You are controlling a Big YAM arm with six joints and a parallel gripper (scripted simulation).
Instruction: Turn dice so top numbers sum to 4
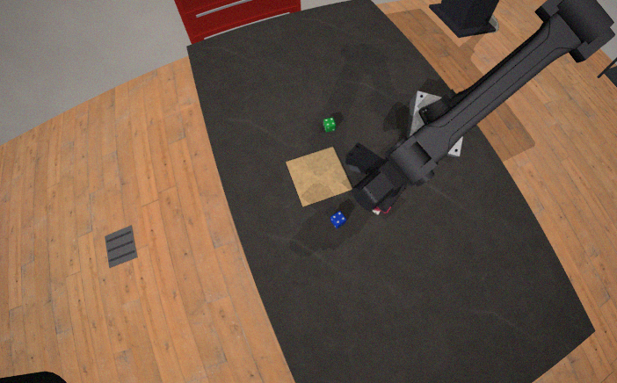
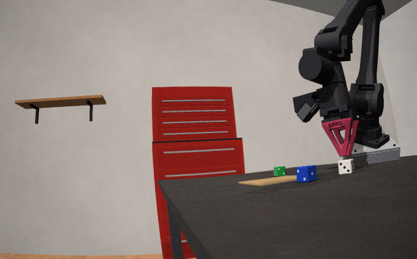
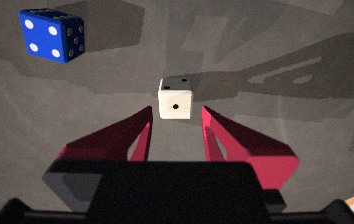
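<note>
My hand is 30 mm above the white die. Also, from my hand: blue die 110 mm ahead, 30 mm below; then green die 280 mm to the right, 30 mm below, 20 mm ahead; then tan mat 140 mm to the right, 110 mm ahead, 40 mm below.
</note>
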